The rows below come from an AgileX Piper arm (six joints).
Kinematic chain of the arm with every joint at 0, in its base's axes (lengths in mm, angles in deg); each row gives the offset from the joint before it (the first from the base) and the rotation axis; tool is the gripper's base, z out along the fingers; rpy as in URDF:
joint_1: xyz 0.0 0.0 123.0 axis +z
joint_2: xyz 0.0 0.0 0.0 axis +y
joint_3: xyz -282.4 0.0 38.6 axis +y
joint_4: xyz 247.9 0.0 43.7 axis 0.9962 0 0.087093
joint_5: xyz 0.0 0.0 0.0 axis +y
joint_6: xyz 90.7 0.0 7.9 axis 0.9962 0 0.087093
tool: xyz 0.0 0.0 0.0 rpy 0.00 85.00 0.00
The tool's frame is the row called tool.
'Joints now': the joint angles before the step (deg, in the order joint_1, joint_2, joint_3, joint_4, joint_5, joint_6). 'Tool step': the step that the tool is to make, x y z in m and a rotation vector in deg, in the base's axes. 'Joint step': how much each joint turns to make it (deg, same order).
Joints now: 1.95 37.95 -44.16 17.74 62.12 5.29
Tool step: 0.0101 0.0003 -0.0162 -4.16 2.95 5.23
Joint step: -0.04 2.97 2.09 0.04 -0.10 -6.95
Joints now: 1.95 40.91 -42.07 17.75 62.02 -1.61
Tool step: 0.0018 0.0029 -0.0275 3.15 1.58 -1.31
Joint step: -0.01 -0.18 6.41 3.25 -4.97 -0.22
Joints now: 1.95 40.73 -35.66 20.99 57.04 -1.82
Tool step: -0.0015 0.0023 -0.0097 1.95 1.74 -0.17
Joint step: -0.02 -0.01 2.12 2.05 -0.45 -0.07
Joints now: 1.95 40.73 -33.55 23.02 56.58 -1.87
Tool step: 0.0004 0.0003 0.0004 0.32 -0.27 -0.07
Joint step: -0.04 0.01 0.00 0.37 -0.27 -0.11
